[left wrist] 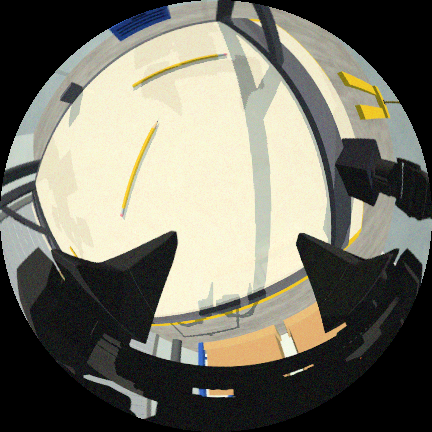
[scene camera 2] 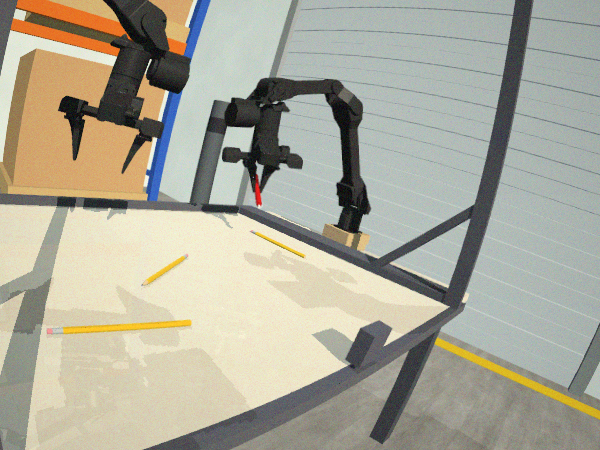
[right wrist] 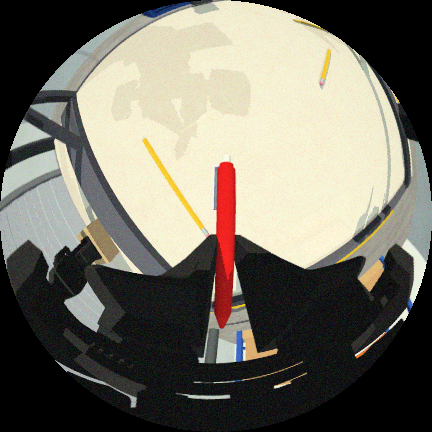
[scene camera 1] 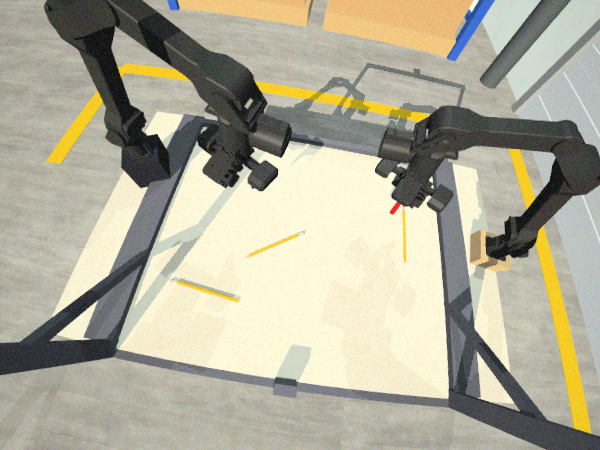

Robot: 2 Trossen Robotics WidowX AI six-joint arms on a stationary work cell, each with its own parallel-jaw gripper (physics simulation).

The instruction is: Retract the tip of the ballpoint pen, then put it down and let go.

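Frame: origin at the left arm's base, x ahead, y left, z up, level; centimetres.
Seen in the pictures: left gripper, fingertip midpoint: (left wrist: 240,238) (scene camera 2: 98,166); right gripper, fingertip midpoint: (scene camera 2: 256,192) (right wrist: 224,240); left arm's base, link origin: (left wrist: 376,172) (scene camera 1: 139,150); right arm's base, link origin: (scene camera 2: 347,229) (right wrist: 90,248) (scene camera 1: 495,248).
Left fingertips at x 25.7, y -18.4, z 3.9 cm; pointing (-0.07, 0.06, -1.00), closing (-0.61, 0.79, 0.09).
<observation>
Offsets run from my left fingertips to a thing's top centre. Level surfaces: height alone.
The red ballpoint pen (scene camera 1: 395,208) (scene camera 2: 258,192) (right wrist: 226,210) is held in the air above the far right part of the table {dz -14.6 cm} (scene camera 1: 300,310). Its white button {dx +37.3, dy -17.0, dz -4.5 cm} (right wrist: 226,158) sticks out past the fingertips, with a grey clip beside it. Its cone end points back between the fingers in the right wrist view; I cannot make out a writing tip there. My right gripper (scene camera 2: 258,189) (right wrist: 224,240) is shut on the pen. My left gripper (scene camera 2: 99,166) (left wrist: 240,238) is open and empty, raised above the far left part of the table.
Three yellow pencils lie on the table: one pencil {dx +45.0, dy -20.9, dz -13.8 cm} (scene camera 1: 404,235) (scene camera 2: 278,244) below and near the pen, one pencil {dx +5.4, dy -14.7, dz -13.7 cm} (scene camera 1: 275,244) (scene camera 2: 165,270) mid-table, one pencil {dx -15.5, dy -22.4, dz -13.8 cm} (scene camera 1: 206,290) (scene camera 2: 125,327) nearer the front left. A dark block {dx -0.8, dy -49.1, dz -8.8 cm} (scene camera 1: 285,387) (scene camera 2: 369,344) stands at the front edge.
</observation>
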